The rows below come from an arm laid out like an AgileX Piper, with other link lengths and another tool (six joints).
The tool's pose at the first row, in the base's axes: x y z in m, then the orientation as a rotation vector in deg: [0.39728 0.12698 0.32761 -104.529 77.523 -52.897]
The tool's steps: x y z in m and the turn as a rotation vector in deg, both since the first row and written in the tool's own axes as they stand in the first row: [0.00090 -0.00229 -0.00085 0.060 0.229 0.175]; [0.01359 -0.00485 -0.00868 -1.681 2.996 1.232]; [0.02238 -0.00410 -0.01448 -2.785 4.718 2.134]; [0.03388 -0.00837 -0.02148 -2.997 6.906 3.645]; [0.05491 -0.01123 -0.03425 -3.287 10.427 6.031]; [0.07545 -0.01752 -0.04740 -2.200 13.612 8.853]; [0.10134 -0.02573 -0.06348 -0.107 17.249 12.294]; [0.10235 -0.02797 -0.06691 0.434 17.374 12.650]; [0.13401 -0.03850 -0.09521 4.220 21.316 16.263]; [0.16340 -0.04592 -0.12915 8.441 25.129 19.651]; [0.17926 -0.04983 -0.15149 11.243 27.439 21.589]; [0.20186 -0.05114 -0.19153 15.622 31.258 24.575]
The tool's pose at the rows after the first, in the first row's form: [0.39787 0.12655 0.33011 -104.285 77.760 -53.073]; [0.39513 0.11405 0.33818 -104.022 81.503 -54.458]; [0.39169 0.10476 0.34184 -103.623 84.047 -55.172]; [0.39025 0.09389 0.35075 -101.866 86.716 -56.500]; [0.38523 0.07288 0.36285 -98.919 90.894 -58.653]; [0.38145 0.05309 0.37796 -94.551 94.109 -60.878]; [0.37725 0.02826 0.39700 -88.610 97.150 -63.622]; [0.37565 0.02744 0.40081 -87.852 97.061 -63.805]; [0.36343 -0.00372 0.42899 -80.285 98.858 -67.392]; [0.34444 -0.03399 0.45716 -72.551 99.830 -70.955]; [0.33073 -0.05078 0.47437 -67.750 100.025 -73.167]; [0.30217 -0.07655 0.49959 -60.115 100.217 -76.653]
